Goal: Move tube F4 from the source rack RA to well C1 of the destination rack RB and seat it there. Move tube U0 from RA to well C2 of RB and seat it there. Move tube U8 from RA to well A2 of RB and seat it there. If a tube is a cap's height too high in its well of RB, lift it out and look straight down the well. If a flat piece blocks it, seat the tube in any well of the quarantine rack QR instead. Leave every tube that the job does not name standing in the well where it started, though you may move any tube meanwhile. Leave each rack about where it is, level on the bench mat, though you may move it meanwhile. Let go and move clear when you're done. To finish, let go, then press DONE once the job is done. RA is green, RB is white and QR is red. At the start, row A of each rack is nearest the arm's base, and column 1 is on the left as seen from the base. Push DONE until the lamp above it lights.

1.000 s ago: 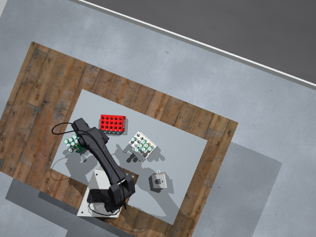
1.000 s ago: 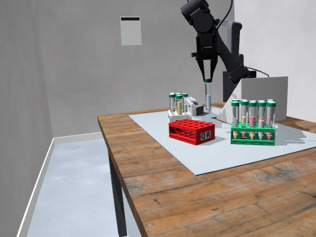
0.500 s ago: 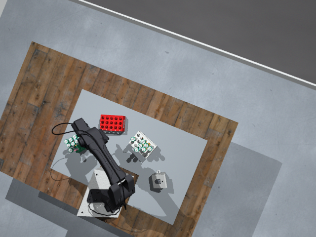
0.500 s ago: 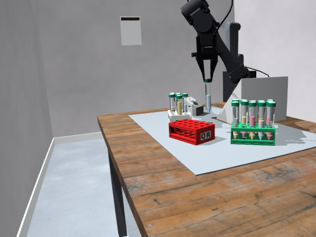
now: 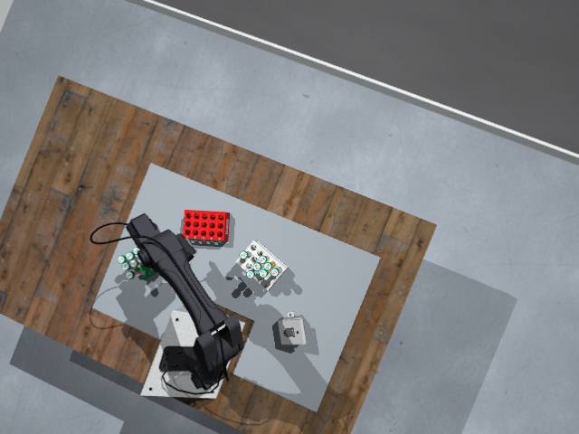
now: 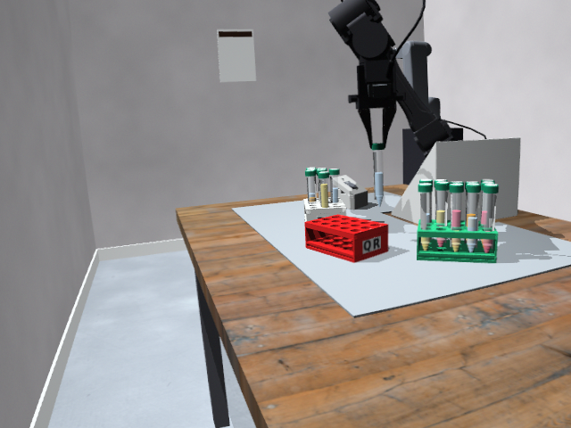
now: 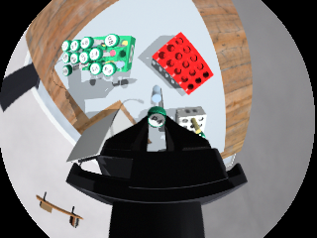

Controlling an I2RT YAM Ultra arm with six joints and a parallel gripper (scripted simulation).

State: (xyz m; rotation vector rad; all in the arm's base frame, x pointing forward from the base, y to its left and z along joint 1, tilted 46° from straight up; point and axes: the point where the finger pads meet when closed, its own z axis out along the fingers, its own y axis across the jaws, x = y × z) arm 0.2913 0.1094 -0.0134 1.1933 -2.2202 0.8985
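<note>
The tube lies 1 cm ahead of my hand, 1 cm to the left of it and 6 cm below it. Round my hand: red rack QR (8 cm ahead, 2 cm to the left, 16 cm below); then tube with yellow filling (4 cm ahead, 14 cm to the right, 12 cm below); then white rack RB (2 cm ahead, 18 cm to the right, 16 cm below).
</note>
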